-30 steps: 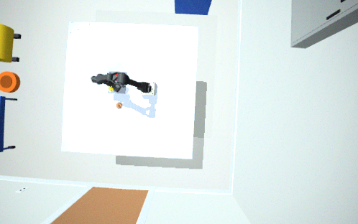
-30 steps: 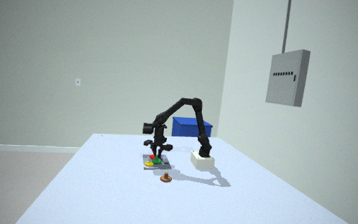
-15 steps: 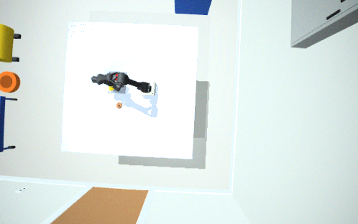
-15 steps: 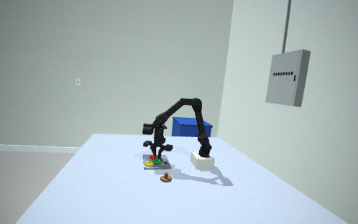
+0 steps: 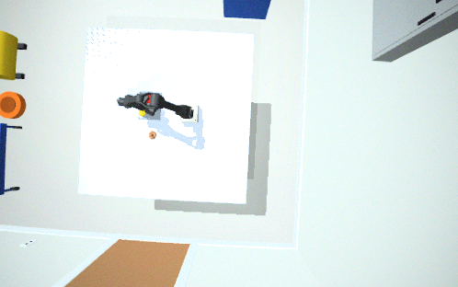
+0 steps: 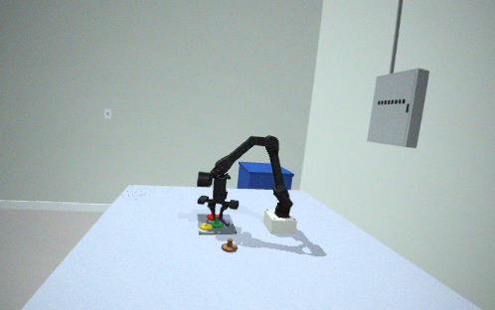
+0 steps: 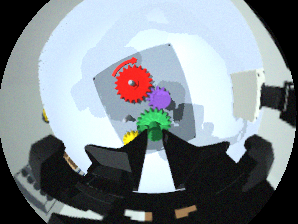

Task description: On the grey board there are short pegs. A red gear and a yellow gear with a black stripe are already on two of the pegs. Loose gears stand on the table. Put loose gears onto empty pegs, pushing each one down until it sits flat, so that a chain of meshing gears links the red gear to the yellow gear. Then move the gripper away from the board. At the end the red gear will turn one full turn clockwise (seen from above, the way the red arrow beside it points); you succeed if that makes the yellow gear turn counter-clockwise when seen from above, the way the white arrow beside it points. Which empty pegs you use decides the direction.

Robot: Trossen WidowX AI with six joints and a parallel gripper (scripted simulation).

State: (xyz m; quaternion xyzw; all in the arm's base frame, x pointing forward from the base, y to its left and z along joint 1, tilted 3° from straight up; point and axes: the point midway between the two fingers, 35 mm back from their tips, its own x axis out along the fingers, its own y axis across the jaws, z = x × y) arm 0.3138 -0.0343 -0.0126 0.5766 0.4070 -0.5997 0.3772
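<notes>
Now: gripper tip 10 mm above the green gear. From my gripper tip the other things lie so: purple gear: 40 mm to the right, 20 mm behind, 10 mm below; then yellow gear: 50 mm ahead, 20 mm to the left, 20 mm below; then red gear: 80 mm to the right, 20 mm below, 10 mm ahead.
</notes>
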